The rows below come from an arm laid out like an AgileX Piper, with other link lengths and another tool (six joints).
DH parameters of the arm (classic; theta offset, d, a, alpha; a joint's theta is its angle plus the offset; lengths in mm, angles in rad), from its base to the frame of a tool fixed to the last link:
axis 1: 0 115.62 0 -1.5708
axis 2: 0.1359 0 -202.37 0
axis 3: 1.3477 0 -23.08 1.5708
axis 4: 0 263.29 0 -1.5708
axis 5: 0 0 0 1.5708
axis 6: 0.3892 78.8 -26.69 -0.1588
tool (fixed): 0 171.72 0 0
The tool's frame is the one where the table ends.
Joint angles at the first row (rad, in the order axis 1, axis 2, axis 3, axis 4, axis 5, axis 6):
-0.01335 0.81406 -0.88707 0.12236 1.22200 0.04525
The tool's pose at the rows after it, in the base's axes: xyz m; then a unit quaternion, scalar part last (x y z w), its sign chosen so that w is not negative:
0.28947 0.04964 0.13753 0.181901 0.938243 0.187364 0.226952
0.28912 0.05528 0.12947 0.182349 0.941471 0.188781 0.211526
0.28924 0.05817 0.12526 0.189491 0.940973 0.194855 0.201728
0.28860 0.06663 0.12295 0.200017 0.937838 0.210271 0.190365
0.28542 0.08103 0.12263 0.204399 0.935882 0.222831 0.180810
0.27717 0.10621 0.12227 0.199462 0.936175 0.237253 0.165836
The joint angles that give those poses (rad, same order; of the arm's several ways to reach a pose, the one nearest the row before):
0.03160 0.85300 -0.88804 0.12246 1.22402 0.04185
0.05129 0.88106 -0.88806 0.12450 1.22402 0.05662
0.05080 0.89768 -0.88803 0.13990 1.22401 0.06571
0.06090 0.91026 -0.88806 0.16960 1.22403 0.09071
0.11217 0.91225 -0.88804 0.17765 1.22401 0.14830
0.21377 0.91225 -0.88804 0.17635 1.22400 0.23722

